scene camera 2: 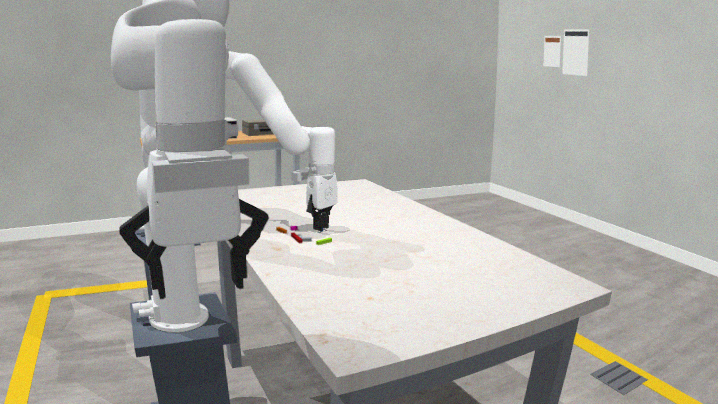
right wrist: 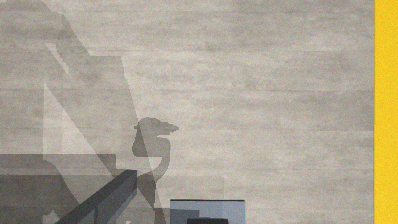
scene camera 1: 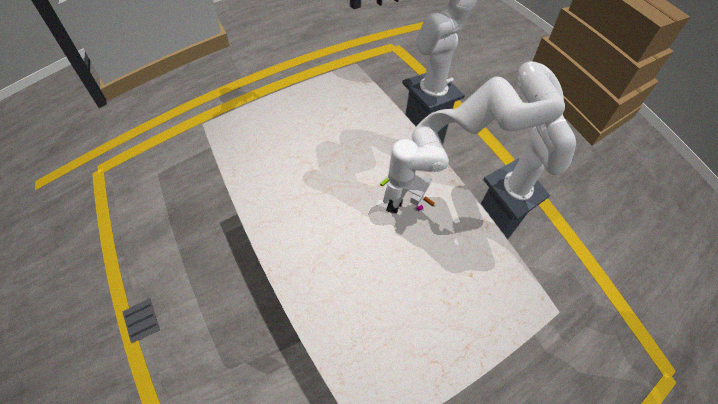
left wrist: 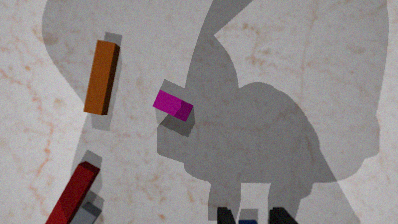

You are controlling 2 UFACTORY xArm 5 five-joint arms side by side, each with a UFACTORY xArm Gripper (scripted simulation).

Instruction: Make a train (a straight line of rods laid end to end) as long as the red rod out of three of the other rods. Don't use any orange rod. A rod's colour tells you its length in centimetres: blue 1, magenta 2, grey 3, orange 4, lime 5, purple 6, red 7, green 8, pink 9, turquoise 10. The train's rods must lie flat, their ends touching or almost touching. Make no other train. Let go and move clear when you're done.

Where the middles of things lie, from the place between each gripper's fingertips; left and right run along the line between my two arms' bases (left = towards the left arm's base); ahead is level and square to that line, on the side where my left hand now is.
Labels:
The orange rod (left wrist: 106,56) lies 120 mm behind my left hand (scene camera 2: 321,228), 30 mm to the left of it and 20 mm below it.
The orange rod lies 340 mm ahead of my right hand (scene camera 2: 200,289), 880 mm to the left of it and 240 mm below it.

